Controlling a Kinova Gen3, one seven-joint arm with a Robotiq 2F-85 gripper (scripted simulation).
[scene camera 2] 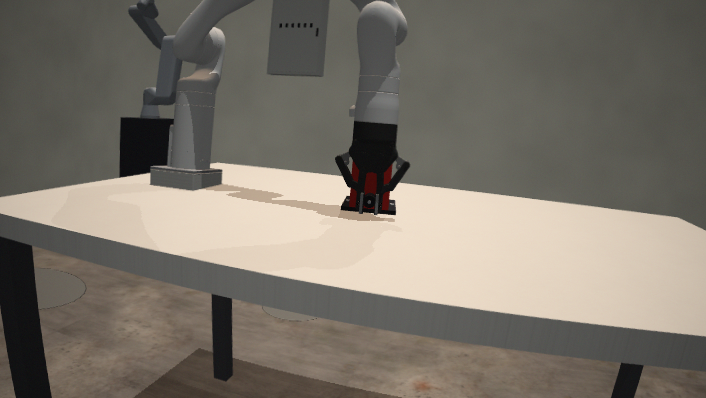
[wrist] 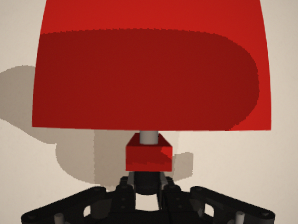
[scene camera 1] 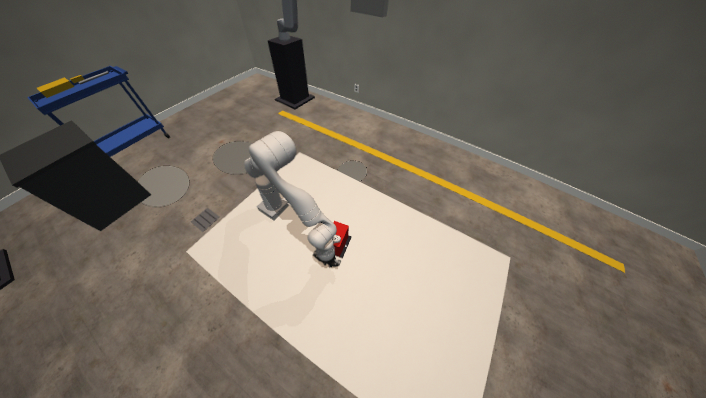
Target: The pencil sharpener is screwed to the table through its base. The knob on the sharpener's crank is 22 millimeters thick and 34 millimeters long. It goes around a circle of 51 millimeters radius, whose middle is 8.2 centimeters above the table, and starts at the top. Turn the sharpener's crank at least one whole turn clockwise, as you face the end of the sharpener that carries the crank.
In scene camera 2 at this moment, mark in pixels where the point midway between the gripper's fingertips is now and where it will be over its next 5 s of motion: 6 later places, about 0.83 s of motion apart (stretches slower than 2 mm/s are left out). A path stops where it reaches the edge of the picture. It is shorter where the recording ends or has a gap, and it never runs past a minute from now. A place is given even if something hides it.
My gripper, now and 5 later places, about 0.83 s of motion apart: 368,213; 357,210; 340,188; 340,180; 352,161; 370,156
